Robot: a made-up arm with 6 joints.
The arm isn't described. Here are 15 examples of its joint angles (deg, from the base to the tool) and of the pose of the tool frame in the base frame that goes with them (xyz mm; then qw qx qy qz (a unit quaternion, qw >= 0)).
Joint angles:
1: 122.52 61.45 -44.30 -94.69 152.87 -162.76
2: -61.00 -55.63 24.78 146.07 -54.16 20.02
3: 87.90 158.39 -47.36 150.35 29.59 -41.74
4: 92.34 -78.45 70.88 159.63 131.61 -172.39
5: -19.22 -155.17 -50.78 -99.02 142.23 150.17
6: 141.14 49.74 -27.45 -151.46 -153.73 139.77
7: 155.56 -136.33 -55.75 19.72 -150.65 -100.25
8: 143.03 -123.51 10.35 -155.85 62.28 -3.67
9: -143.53 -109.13 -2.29 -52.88 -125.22 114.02
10: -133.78 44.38 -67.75 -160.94 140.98 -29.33
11: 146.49 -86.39 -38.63 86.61 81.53 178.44
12: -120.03 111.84 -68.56 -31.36 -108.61 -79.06
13: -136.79 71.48 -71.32 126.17 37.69 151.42
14: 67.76 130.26 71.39 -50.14 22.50 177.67
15: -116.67 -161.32 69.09 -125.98 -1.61 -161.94
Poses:
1: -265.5 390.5 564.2 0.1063 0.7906 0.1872 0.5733
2: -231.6 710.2 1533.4 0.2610 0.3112 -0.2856 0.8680
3: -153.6 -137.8 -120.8 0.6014 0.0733 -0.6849 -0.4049
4: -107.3 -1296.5 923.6 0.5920 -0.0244 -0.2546 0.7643
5: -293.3 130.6 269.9 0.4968 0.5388 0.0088 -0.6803
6: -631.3 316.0 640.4 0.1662 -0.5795 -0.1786 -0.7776
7: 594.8 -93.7 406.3 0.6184 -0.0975 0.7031 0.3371
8: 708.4 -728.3 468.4 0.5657 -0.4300 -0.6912 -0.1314
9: 605.7 575.9 766.7 0.4201 -0.5101 0.7246 -0.1957
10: -145.3 -384.9 762.2 0.5760 0.4283 -0.3909 0.5762
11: 569.3 -364.8 1079.1 0.4391 0.1069 -0.3669 -0.8131
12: -293.6 -216.4 326.9 0.7858 -0.1212 -0.4510 -0.4055
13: -317.9 -437.0 438.4 0.5548 -0.8188 -0.0384 0.1427
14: 403.1 696.5 -477.8 0.1268 -0.8660 -0.2419 0.4188
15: 398.3 569.4 -543.5 0.6417 0.4883 0.5909 -0.0230
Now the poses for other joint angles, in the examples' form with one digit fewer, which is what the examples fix.
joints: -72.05 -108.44 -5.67 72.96 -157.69 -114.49
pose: -383 1021 710 0.277 -0.547 0.622 0.488
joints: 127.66 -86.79 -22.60 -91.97 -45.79 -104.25
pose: 306 -406 960 0.361 0.006 -0.888 -0.284
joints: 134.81 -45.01 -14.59 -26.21 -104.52 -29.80
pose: 227 -11 1349 0.232 -0.464 0.501 0.693
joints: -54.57 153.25 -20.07 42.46 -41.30 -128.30
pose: -141 -19 -388 0.291 -0.035 -0.753 0.589
